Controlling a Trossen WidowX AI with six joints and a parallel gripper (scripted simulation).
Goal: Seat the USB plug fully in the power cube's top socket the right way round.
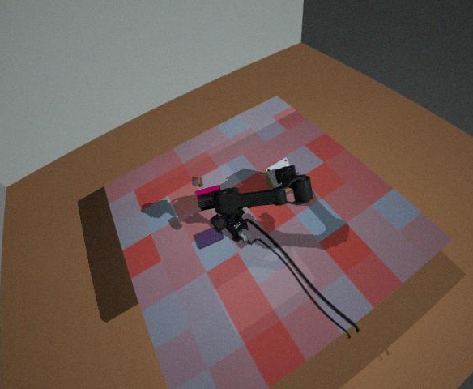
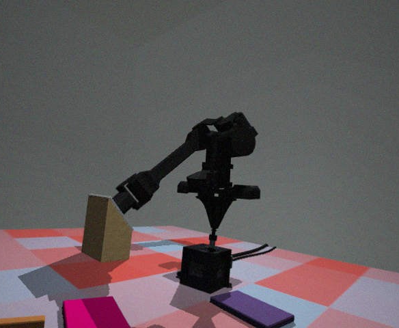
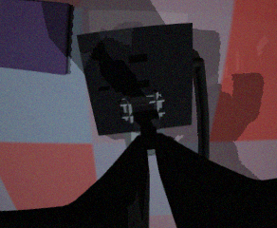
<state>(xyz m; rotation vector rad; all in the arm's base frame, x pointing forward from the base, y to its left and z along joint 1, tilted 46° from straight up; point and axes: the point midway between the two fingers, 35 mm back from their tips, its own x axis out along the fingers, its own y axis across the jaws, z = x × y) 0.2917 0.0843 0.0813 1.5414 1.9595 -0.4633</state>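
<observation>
Now: the USB plug 20 mm below my gripper tip. From my gripper tip the other things lie so: magenta block: 60 mm ahead, 270 mm to the right, 110 mm below; then purple flat block: 140 mm ahead, 40 mm to the right, 110 mm below; then silver-rimmed socket: 50 mm below.
</observation>
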